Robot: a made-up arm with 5 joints. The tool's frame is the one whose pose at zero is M.
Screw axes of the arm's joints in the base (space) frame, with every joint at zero. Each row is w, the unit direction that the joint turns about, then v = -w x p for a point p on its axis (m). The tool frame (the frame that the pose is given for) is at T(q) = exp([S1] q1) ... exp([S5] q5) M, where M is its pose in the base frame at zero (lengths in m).
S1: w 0 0 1 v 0.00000 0.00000 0.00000
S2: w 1 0 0 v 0.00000 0.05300 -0.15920
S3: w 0 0 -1 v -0.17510 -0.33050 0.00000
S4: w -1 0 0 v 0.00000 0.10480 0.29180
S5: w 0 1 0 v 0.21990 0.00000 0.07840
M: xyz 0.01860 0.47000 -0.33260 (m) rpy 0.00 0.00 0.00 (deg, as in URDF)
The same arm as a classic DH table. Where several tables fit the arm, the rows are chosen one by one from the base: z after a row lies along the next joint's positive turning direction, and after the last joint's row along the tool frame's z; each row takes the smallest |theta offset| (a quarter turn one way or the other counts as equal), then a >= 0, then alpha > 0; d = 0 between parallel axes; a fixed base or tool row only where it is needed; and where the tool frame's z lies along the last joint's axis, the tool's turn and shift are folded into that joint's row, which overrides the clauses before.
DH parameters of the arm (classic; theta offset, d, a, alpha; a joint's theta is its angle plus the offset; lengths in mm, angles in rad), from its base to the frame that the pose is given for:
joint 1: 1.5708 53 159.2 1.5708
joint 2: 0 -330.5 15.9 1.5708
joint 3: 0 157.8 116.7 1.5708
joint 4: 1.5708 -408.9 115.1 1.5708
joint 5: 1.5708 178.2 59.8 -1.5708
tool (fixed): 3.1416 -112.7 0 0

